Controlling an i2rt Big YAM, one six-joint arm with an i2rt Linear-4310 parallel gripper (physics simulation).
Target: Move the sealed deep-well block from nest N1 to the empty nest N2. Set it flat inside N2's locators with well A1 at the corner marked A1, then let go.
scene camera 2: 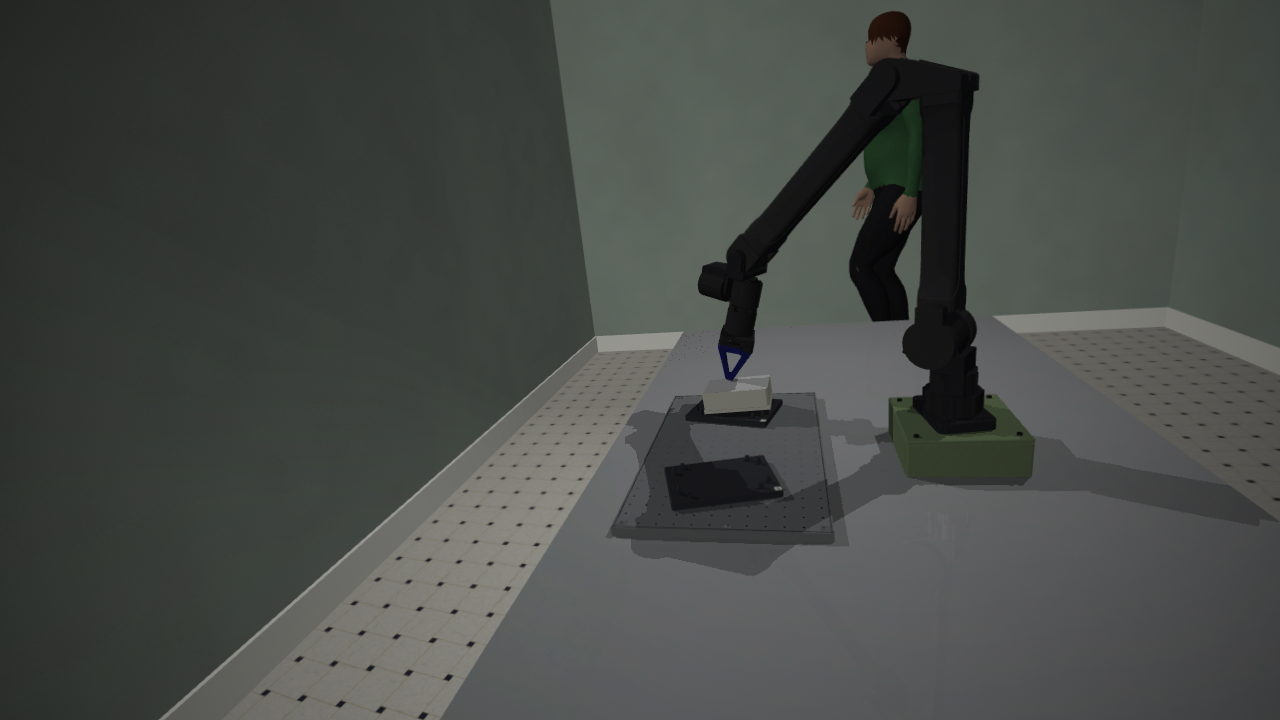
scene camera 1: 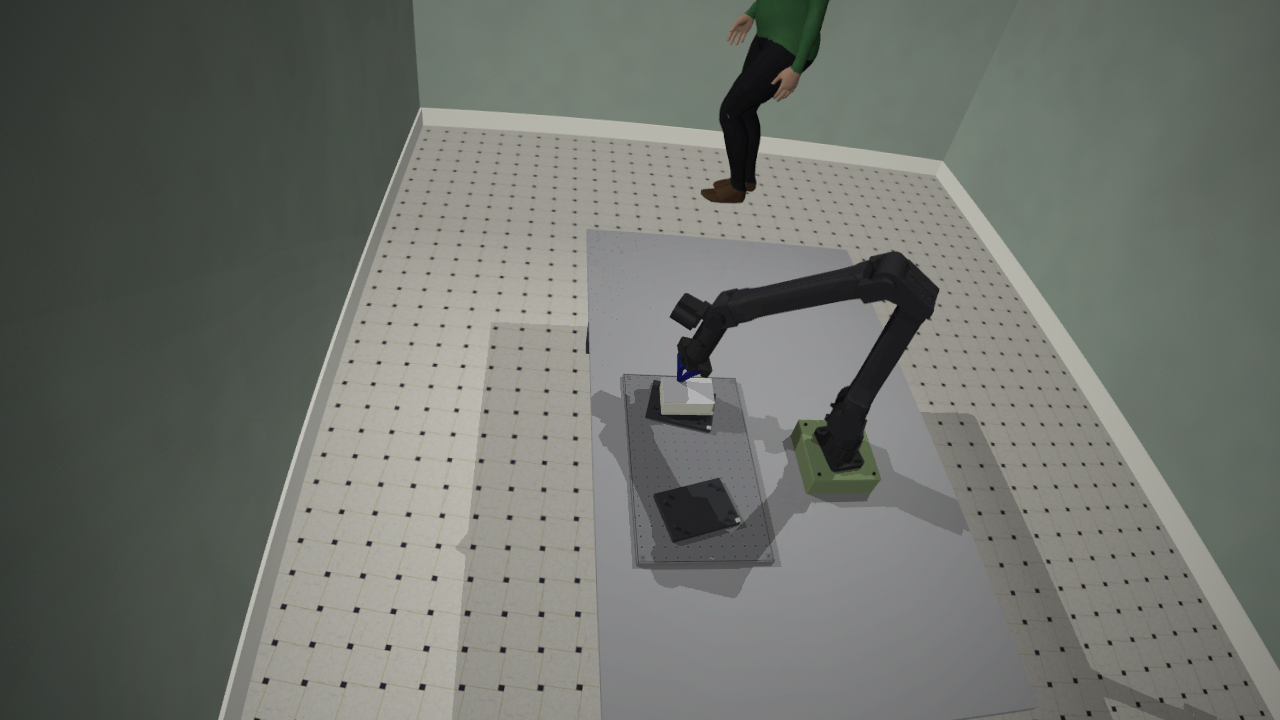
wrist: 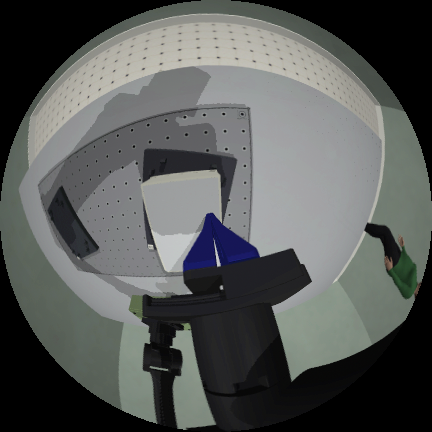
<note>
The gripper [scene camera 2: 728, 379] grips a white deep-well block [scene camera 2: 752, 393], which still rests on a dark nest plate [scene camera 2: 760, 418].
The white deep-well block shows as well in scene camera 1 [scene camera 1: 694, 396] and in the wrist view [wrist: 176, 203]. The gripper also shows in scene camera 1 [scene camera 1: 679, 381] and in the wrist view [wrist: 209, 216]. The dark nest plate also shows in scene camera 1 [scene camera 1: 699, 422] and in the wrist view [wrist: 156, 161].
</note>
